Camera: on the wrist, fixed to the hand. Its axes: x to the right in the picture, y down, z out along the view.
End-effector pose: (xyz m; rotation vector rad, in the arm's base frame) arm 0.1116 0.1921 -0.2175 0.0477 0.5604 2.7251
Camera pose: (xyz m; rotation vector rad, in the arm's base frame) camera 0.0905 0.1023 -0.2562 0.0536 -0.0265 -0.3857
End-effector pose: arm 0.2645 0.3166 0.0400 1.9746 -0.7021 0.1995
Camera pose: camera 0.2288 0.3582 0.1236 -0.9350 -2.1537 2.0815
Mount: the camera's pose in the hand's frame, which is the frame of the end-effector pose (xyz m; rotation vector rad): -0.0103 0.0691 -0.0716 -0.0421 0.7037 3.0376
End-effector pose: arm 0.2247 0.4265 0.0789 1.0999 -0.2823 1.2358
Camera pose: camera 0.1356 0.4714 0.0719 0.6043 0.8087 -1.8585
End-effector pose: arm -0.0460 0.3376 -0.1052 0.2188 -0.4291 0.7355
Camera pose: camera -0.0788 0.4058 -0.1706 0.7842 -0.2505 -2.4213
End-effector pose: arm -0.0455 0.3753 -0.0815 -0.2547 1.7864 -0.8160
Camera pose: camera -0.0913 0.4607 -0.1063 2.2833 0.6873 1.4664
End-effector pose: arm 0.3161 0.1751 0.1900 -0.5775 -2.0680 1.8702
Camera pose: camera 0.3656 0.2380 0.1300 2.0831 -0.5176 -0.2335
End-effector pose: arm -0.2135 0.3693 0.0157 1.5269 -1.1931 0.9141
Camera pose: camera -0.2831 0.4367 0.0408 1.5318 1.4009 -1.6567
